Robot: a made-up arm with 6 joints.
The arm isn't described. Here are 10 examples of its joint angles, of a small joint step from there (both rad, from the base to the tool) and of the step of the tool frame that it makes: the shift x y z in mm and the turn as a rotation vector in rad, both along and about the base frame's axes.
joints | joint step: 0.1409 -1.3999 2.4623 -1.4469 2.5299 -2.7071 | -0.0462 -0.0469 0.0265 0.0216 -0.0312 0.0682
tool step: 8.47 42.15 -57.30 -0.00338 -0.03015 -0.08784
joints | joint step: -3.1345 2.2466 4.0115 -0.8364 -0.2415 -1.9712 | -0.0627 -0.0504 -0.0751 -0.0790 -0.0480 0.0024
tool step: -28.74 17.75 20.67 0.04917 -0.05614 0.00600
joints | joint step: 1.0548 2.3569 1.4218 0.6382 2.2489 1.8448 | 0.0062 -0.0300 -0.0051 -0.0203 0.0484 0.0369
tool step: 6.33 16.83 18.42 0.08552 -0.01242 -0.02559
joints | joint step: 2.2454 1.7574 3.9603 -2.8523 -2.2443 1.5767 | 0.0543 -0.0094 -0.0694 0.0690 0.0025 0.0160
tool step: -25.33 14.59 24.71 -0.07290 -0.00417 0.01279
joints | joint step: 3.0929 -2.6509 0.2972 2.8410 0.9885 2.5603 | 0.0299 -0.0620 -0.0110 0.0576 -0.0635 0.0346
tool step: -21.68 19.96 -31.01 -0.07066 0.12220 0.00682
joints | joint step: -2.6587 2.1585 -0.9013 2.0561 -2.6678 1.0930 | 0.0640 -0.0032 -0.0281 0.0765 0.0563 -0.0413
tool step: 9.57 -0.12 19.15 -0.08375 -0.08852 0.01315
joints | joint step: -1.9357 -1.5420 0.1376 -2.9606 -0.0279 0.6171 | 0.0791 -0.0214 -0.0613 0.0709 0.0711 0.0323
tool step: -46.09 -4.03 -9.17 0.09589 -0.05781 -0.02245
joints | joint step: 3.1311 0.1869 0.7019 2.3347 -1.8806 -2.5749 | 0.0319 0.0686 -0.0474 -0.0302 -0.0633 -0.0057
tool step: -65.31 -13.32 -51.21 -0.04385 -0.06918 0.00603
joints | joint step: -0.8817 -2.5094 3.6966 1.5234 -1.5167 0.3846 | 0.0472 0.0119 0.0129 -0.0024 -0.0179 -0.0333
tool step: 4.46 9.81 4.00 -0.02367 -0.02363 0.02746
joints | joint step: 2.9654 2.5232 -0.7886 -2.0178 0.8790 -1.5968 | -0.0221 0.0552 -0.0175 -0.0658 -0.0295 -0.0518
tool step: 2.87 -13.51 14.01 0.09272 -0.04205 -0.00950
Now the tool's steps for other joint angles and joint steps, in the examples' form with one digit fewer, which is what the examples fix.
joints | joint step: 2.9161 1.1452 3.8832 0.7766 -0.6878 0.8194 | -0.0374 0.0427 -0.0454 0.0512 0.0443 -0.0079
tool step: -14.1 -3.7 19.6 -0.0404 -0.0454 -0.0825
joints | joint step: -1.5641 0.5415 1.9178 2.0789 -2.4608 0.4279 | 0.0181 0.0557 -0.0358 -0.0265 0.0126 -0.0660
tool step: 2.3 -67.4 -13.8 0.0601 0.0369 0.0016
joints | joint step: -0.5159 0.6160 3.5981 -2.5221 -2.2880 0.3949 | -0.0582 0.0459 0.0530 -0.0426 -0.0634 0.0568
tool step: 27.4 0.2 -22.1 -0.1118 -0.0292 -0.0468
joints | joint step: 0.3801 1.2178 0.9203 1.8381 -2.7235 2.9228 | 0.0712 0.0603 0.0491 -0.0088 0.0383 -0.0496
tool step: -21.8 65.9 -33.8 -0.0203 -0.0080 0.1225
